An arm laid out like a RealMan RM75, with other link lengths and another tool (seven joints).
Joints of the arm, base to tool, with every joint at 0 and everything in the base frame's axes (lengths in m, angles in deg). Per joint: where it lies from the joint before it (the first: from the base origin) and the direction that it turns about. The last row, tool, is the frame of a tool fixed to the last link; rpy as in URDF.
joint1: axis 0 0 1 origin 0 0 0.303
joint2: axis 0 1 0 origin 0 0 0
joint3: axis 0 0 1 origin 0 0 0.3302
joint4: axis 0 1 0 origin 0 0 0
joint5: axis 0 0 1 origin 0 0 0.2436
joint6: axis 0 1 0 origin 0 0 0
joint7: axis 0 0 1 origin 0 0 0.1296
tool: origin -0.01 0.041 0.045 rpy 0 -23.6 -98.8
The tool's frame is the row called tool.
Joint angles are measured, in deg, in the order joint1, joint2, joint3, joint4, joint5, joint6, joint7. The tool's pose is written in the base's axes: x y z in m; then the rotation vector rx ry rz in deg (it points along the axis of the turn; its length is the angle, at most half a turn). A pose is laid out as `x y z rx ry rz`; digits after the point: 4 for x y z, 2 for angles.
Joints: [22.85, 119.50, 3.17, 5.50, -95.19, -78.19, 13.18]
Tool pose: 0.3699 0.3455 -0.0444 -90.95 -72.66 -10.05
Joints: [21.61, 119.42, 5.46, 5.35, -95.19, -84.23, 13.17]
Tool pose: 0.3661 0.3364 -0.0266 -84.74 -71.75 -9.95
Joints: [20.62, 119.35, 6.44, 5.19, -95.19, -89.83, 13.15]
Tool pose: 0.3610 0.3257 -0.0133 -79.31 -72.04 -9.34
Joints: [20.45, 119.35, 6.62, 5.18, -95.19, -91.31, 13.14]
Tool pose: 0.3589 0.3230 -0.0102 -77.85 -72.22 -9.04
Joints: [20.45, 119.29, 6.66, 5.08, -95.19, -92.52, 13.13]
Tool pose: 0.3569 0.3217 -0.0073 -76.58 -72.63 -8.77
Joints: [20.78, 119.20, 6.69, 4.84, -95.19, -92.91, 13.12]
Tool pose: 0.3554 0.3236 -0.0053 -75.91 -73.16 -8.72
